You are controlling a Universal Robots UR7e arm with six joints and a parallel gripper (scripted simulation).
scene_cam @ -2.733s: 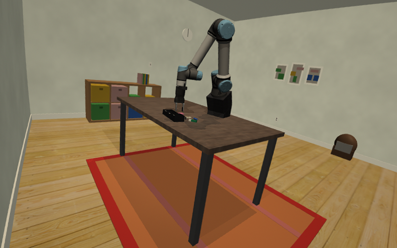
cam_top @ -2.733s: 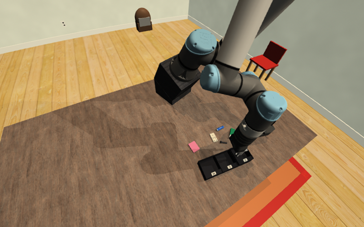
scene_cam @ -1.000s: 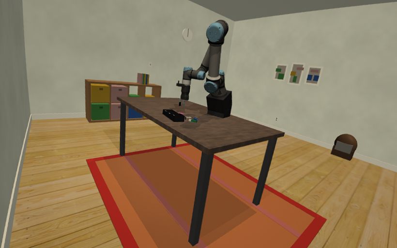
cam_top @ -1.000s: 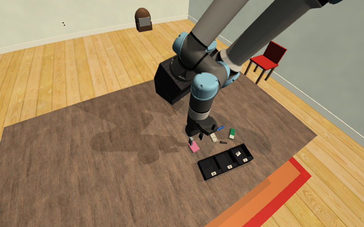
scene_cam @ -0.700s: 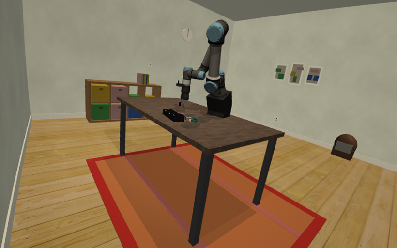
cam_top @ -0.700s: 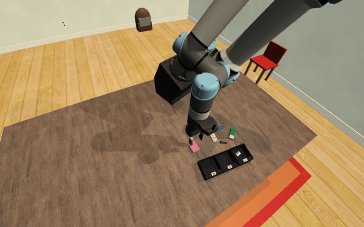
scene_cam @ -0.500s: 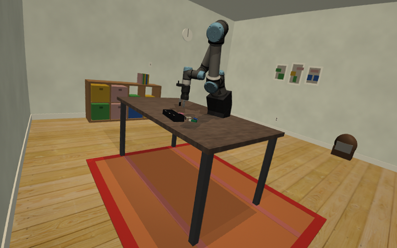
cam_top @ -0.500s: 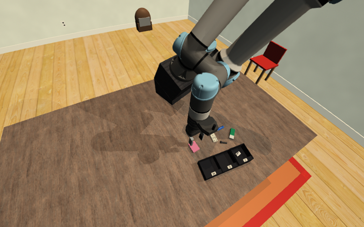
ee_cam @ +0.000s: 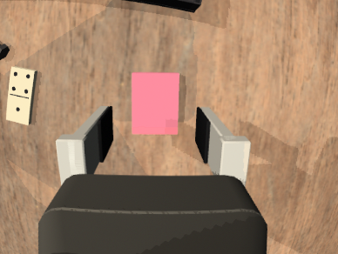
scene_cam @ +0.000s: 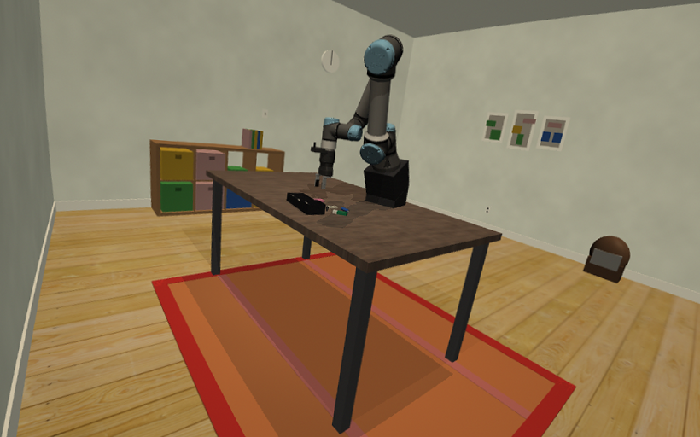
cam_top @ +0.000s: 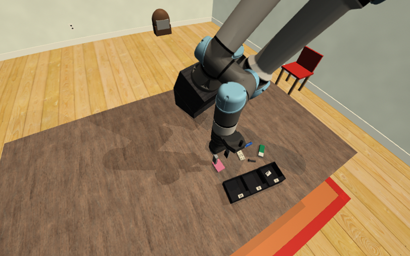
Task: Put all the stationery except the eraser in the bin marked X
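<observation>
My gripper is now 80 mm above the pink sticky-note pad. From my hand the other things lie so: domino (120 mm to the left, 80 mm below, 20 mm ahead); black bolt (140 mm to the left, 80 mm below, 70 mm ahead); black three-part bin (150 mm ahead, 70 mm to the left, 70 mm below).
</observation>
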